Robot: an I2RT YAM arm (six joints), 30 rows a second.
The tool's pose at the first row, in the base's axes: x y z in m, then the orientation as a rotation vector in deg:
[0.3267 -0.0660 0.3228 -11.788 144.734 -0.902]
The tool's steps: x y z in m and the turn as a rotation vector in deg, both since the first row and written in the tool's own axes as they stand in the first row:
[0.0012 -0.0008 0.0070 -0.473 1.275 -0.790]
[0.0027 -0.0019 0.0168 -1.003 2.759 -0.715]
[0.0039 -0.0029 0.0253 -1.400 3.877 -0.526]
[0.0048 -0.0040 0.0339 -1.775 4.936 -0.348]
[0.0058 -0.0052 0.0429 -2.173 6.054 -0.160]
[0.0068 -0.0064 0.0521 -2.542 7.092 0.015]
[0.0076 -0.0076 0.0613 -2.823 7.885 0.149]
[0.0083 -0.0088 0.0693 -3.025 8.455 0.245]
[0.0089 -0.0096 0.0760 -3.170 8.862 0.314]
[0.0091 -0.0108 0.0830 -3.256 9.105 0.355]
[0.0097 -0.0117 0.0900 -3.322 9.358 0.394]
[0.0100 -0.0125 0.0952 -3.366 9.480 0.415]
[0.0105 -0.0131 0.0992 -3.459 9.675 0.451]
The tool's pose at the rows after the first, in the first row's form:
[0.3298 -0.0667 0.3164 -13.034 145.948 -0.753]
[0.3344 -0.0677 0.3076 -13.220 147.462 -0.205]
[0.3384 -0.0686 0.3000 -13.190 148.615 0.263]
[0.3427 -0.0695 0.2925 -13.161 149.705 0.709]
[0.3472 -0.0705 0.2846 -13.129 150.856 1.188]
[0.3518 -0.0715 0.2765 -13.099 151.923 1.635]
[0.3566 -0.0725 0.2686 -13.073 152.738 1.979]
[0.3607 -0.0735 0.2617 -13.055 153.323 2.228]
[0.3642 -0.0742 0.2559 -13.042 153.741 2.407]
[0.3682 -0.0751 0.2501 -13.034 153.990 2.514]
[0.3718 -0.0759 0.2441 -13.020 154.248 2.592]
[0.3746 -0.0765 0.2397 -13.016 154.373 2.647]
[0.3766 -0.0771 0.2361 -13.015 154.574 2.766]

